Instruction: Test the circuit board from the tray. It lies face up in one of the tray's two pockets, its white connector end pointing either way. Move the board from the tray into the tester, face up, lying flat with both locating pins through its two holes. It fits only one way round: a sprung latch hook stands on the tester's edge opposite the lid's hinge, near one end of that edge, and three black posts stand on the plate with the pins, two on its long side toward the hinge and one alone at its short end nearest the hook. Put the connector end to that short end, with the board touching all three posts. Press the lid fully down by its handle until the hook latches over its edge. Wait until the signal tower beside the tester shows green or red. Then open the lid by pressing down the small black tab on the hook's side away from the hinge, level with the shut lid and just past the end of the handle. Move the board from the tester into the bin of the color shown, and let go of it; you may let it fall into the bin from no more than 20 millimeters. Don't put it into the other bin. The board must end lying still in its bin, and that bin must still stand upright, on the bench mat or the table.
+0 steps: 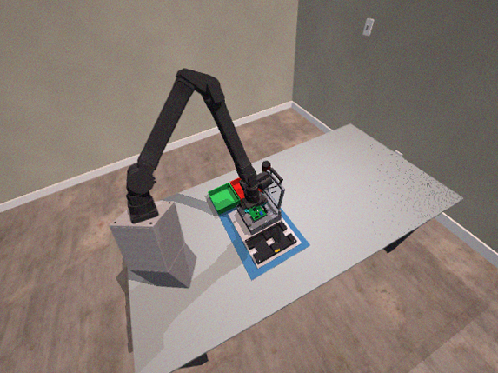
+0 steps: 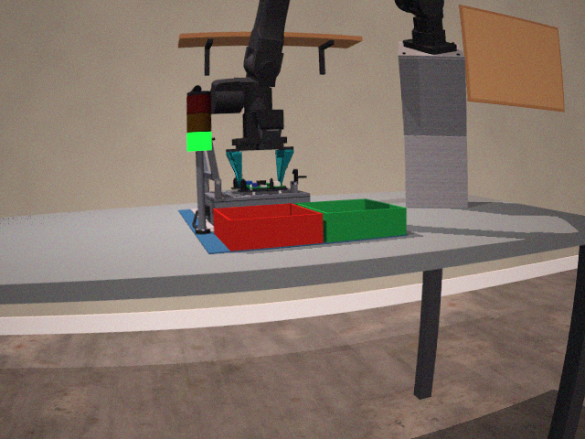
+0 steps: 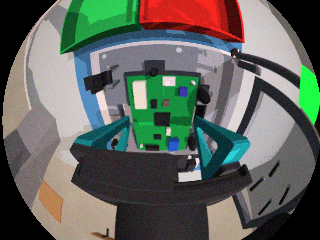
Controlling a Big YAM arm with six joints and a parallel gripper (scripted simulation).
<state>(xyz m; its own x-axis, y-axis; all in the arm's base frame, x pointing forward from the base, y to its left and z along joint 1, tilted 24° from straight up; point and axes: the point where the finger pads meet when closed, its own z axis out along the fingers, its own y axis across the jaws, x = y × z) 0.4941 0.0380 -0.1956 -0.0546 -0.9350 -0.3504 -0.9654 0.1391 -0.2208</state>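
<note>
The green circuit board lies right at my hand. Also, from my hand: tester lid: 12 cm ahead, 1 cm to the right, 11 cm above; then tester plate: 1 cm ahead, 1 cm to the left, 1 cm below; then latch hook: 6 cm behind, 6 cm to the left, 1 cm above.
</note>
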